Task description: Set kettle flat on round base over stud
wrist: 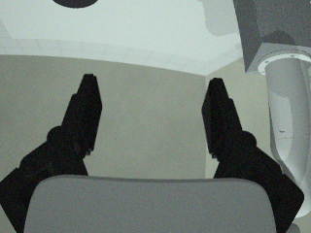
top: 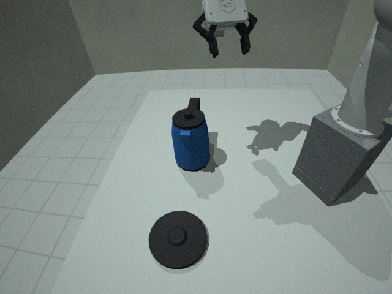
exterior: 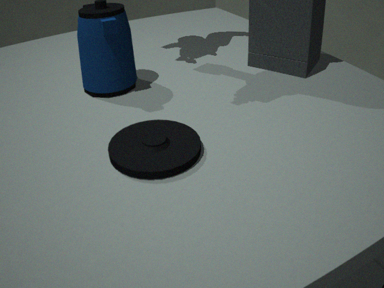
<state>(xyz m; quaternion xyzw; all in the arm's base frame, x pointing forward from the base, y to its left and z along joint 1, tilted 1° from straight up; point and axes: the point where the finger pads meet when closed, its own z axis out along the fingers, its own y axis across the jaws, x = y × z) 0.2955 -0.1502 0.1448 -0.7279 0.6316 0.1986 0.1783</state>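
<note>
The blue kettle is 11 cm ahead of my hand, 3 cm to the right of it and 27 cm below it. The rest, counted from my hand: round black base 18 cm ahead, 29 cm to the left, 35 cm below.
</note>
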